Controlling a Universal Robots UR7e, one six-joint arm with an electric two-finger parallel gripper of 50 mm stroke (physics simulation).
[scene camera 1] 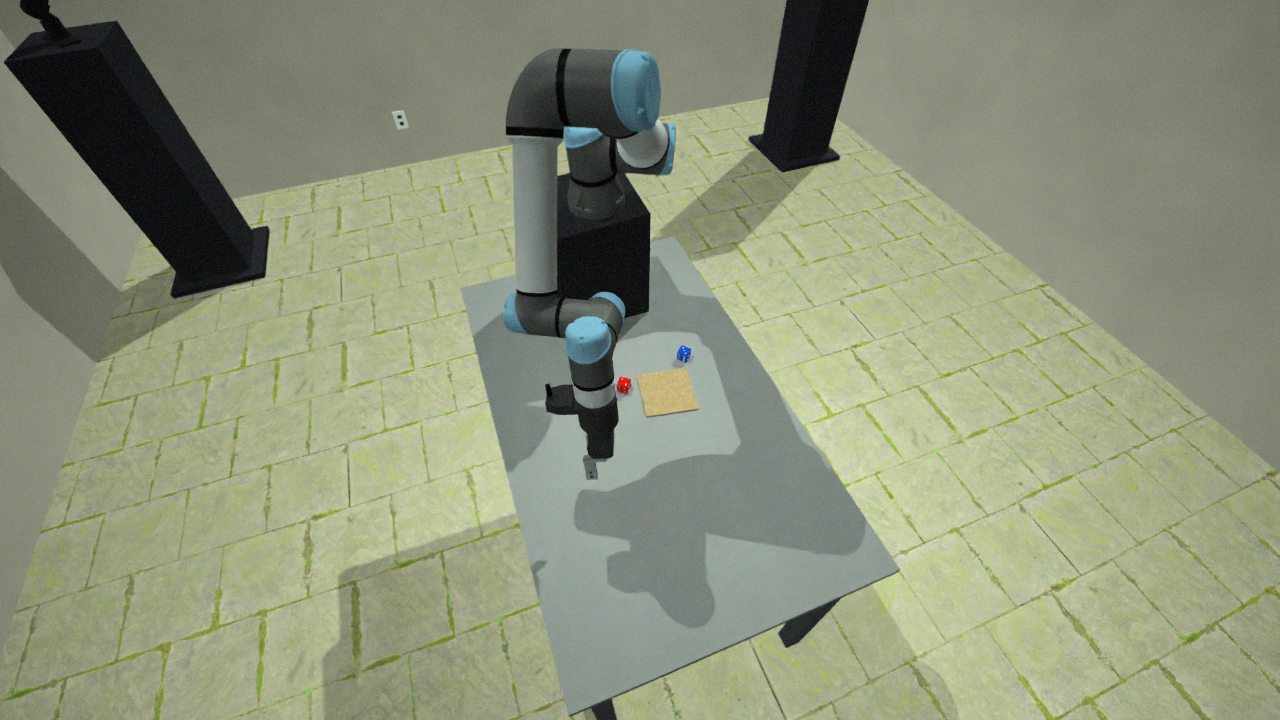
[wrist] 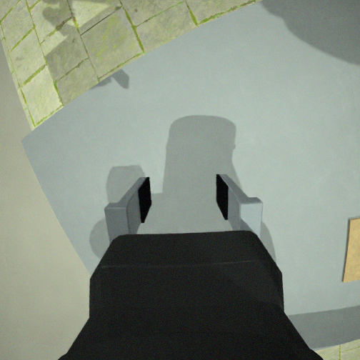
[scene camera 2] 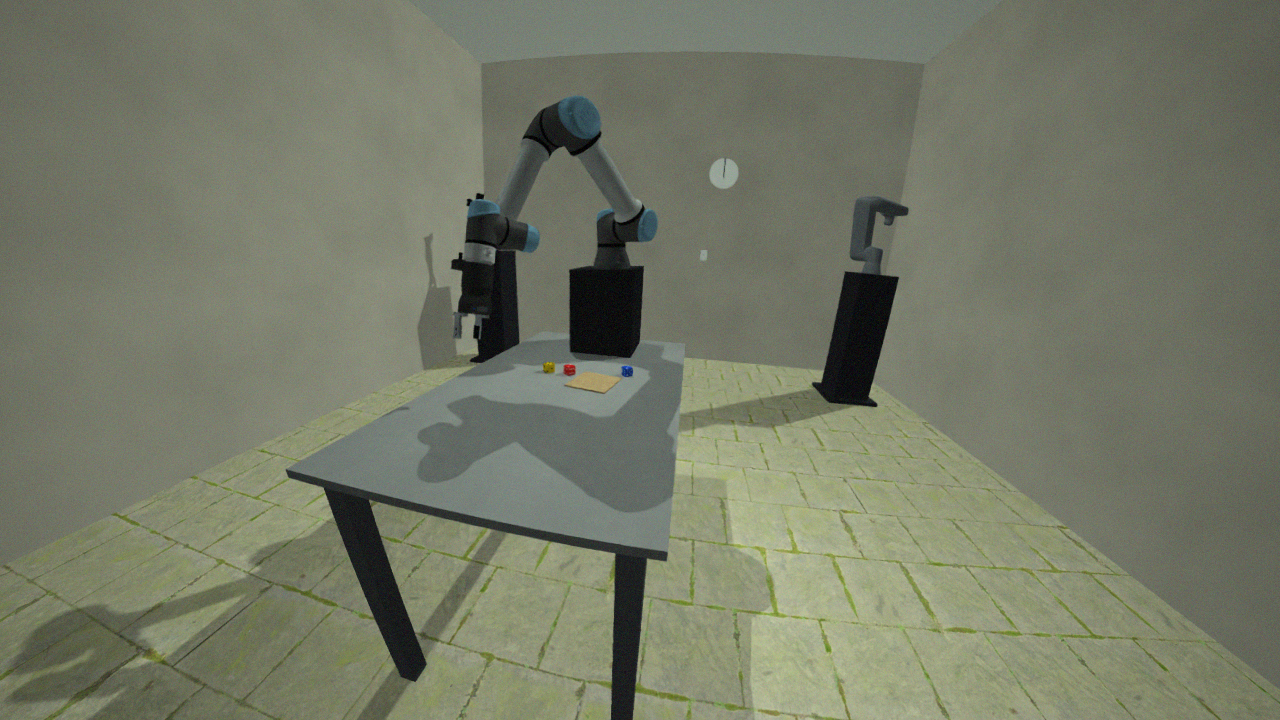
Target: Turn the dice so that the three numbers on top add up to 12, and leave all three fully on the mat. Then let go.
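Places are measured from the arm's base along level axes (x left, y back, z up), in centimetres.
Where they show: gripper, between the fingertips: [scene camera 1: 593,467] [scene camera 2: 467,338]; arm's base, origin of its link: [scene camera 1: 596,201] [scene camera 2: 612,268].
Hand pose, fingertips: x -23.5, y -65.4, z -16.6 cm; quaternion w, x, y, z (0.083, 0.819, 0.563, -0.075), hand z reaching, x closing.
Observation:
Each offset is from my fingertips to the top centre of the thing. Level surfaces: height alone.
My gripper [scene camera 1: 591,469] [scene camera 2: 467,328] [wrist: 183,189] is open and empty, pointing down high above the table. A red die @[dy +29.9, dx +17.3, dz -15.5 cm] [scene camera 1: 623,385] [scene camera 2: 569,369] lies on the table just beside the square tan mat @[dy +24.5, dx +27.7, dz -18.1 cm] [scene camera 1: 667,394] [scene camera 2: 593,383] [wrist: 353,255]. A blue die @[dy +34.2, dx +36.9, dz -15.5 cm] [scene camera 1: 683,353] [scene camera 2: 627,370] lies on the table behind the mat, off it. A yellow die @[dy +30.1, dx +9.7, dz -15.5 cm] [scene camera 2: 548,368] lies on the table beside the red one; in scene camera 1 it does not show. The dice are apart. Their top numbers are too small to read. No die shows in the wrist view.
The grey table @[dz -18.6 cm] [scene camera 1: 644,501] [scene camera 2: 537,483] [wrist: 290,150] bears the dice and the mat. The arm's black pedestal [scene camera 1: 617,268] [scene camera 2: 605,313] stands at the table's back end. The arm's shadow falls over the table's front part.

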